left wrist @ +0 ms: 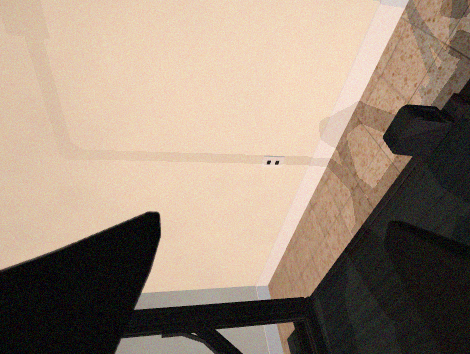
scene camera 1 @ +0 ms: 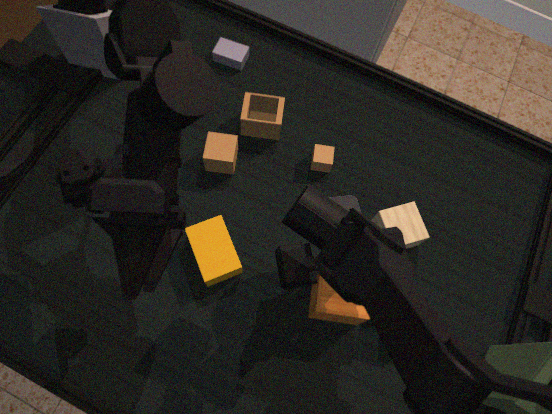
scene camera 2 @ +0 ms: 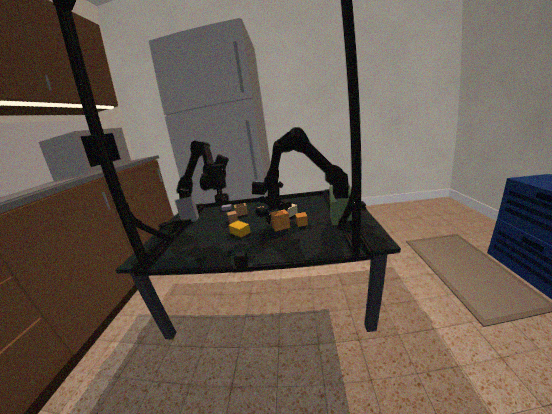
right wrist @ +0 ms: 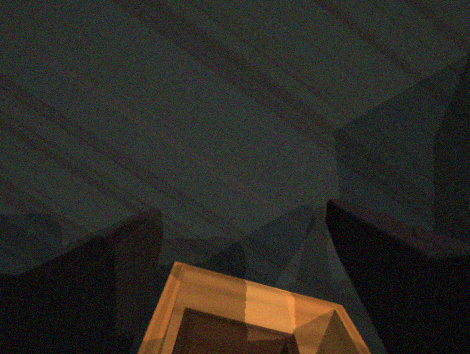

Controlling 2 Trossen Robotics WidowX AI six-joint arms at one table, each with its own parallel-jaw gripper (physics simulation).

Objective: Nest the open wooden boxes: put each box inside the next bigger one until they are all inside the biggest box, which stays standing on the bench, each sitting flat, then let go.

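Frame: origin at the left arm's base, x ahead, y left, z up, level; metres.
Seen in the pictures: left gripper, between the fingertips: (left wrist: pixel 272 227) (scene camera 1: pixel 140 295) (scene camera 2: pixel 223 192); right gripper, between the fingertips: (right wrist: pixel 244 215); left arm's base, origin of its link: (scene camera 1: pixel 81 9) (scene camera 2: pixel 185 201); right arm's base, origin of its link: (scene camera 2: pixel 340 193).
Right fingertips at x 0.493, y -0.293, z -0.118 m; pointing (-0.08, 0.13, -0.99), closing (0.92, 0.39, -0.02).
Observation:
Offsets run from my right fingertips to a thing's top centre. Level surfaces: height alone.
The biggest open wooden box {0.021 m ahead, 0.060 m right, 0.071 m up} (scene camera 1: pixel 336 308) (scene camera 2: pixel 280 219) (right wrist: pixel 269 302), orange, stands on the dark bench {0.007 m down} (scene camera 1: pixel 397 135); my right arm hides much of it. My right gripper (scene camera 1: pixel 320 282) (right wrist: pixel 244 267) is open and hangs over the box's edge, a finger on each side of the rim, holding nothing. A smaller tan open box {0.164 m back, 0.226 m left, 0.048 m up} (scene camera 1: pixel 262 115) (scene camera 2: pixel 241 209) stands upright further back. My left gripper (scene camera 1: pixel 142 267) (left wrist: pixel 272 175) is open and empty at the bench's left side, pointing away from the boxes. What lies inside the orange box is hidden.
A tan cube {0.216 m back, 0.139 m left, 0.043 m up} (scene camera 1: pixel 220 152), a small tan cube {0.044 m back, 0.176 m left, 0.027 m up} (scene camera 1: pixel 322 158), a yellow block {0.183 m back, 0.029 m right, 0.038 m up} (scene camera 1: pixel 213 249) (scene camera 2: pixel 239 228), a pale wooden block {0.103 m ahead, 0.077 m left, 0.044 m up} (scene camera 1: pixel 406 223), a lavender block {0.256 m back, 0.357 m left, 0.018 m up} (scene camera 1: pixel 230 52) and an orange cube {0.127 m ahead, 0.071 m right, 0.043 m up} (scene camera 2: pixel 301 218) lie around. Frame posts (scene camera 2: pixel 352 123) stand at the bench's edges.

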